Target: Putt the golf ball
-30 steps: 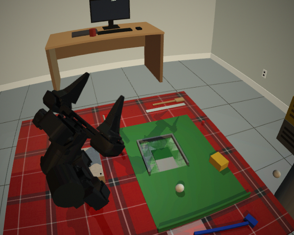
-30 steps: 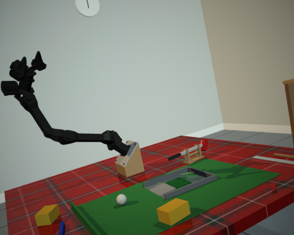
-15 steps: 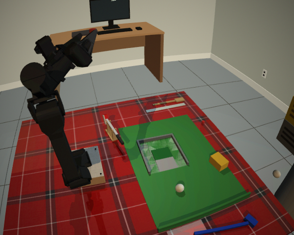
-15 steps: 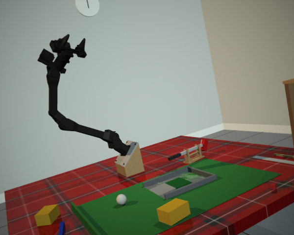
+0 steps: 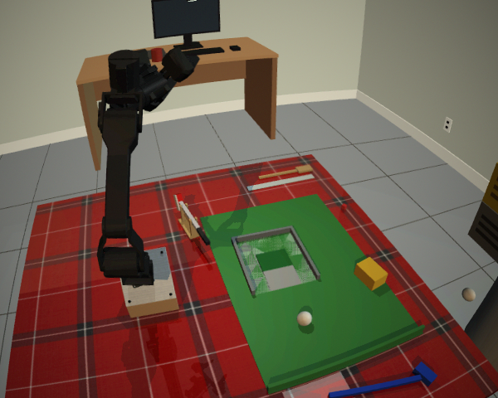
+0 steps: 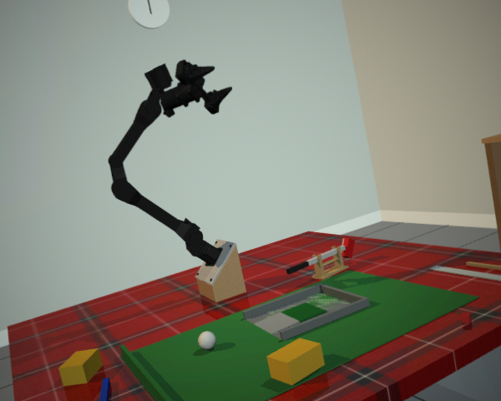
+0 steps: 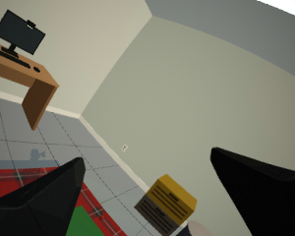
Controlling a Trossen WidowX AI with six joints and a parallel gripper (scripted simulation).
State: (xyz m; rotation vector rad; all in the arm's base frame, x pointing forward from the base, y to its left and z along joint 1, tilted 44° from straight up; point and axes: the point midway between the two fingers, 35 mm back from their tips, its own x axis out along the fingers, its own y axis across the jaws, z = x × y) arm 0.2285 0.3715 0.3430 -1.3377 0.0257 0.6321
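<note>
The red putter lies 59 cm below my gripper tip, 21 cm to the left of it and 1 cm ahead of it. Also, from my gripper tip: white golf ball 62 cm below, 30 cm to the right, 18 cm ahead; then green mat 65 cm below, 27 cm ahead, 12 cm to the right; then wooden stand 61 cm below, 23 cm to the left, 1 cm ahead.
</note>
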